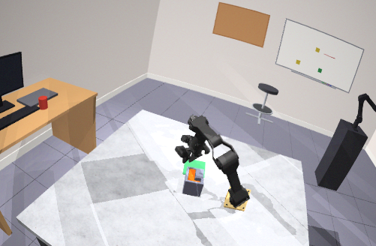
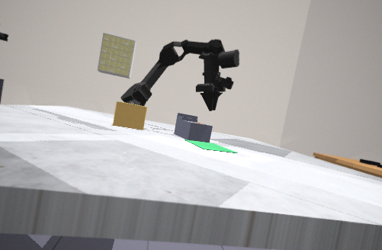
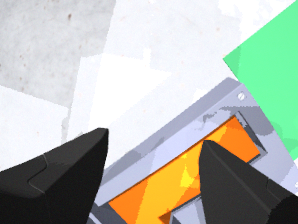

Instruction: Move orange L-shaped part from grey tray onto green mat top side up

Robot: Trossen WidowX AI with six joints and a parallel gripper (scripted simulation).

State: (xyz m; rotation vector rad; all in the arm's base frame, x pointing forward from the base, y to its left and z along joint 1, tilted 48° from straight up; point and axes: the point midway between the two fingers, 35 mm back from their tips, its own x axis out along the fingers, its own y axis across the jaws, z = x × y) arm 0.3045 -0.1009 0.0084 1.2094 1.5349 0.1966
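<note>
The orange L-shaped part lies 7 cm below my gripper tip, 6 cm behind it and 3 cm to the left of it. Also, from my gripper tip: green mat (14 cm to the right, 14 cm below, 3 cm behind).
</note>
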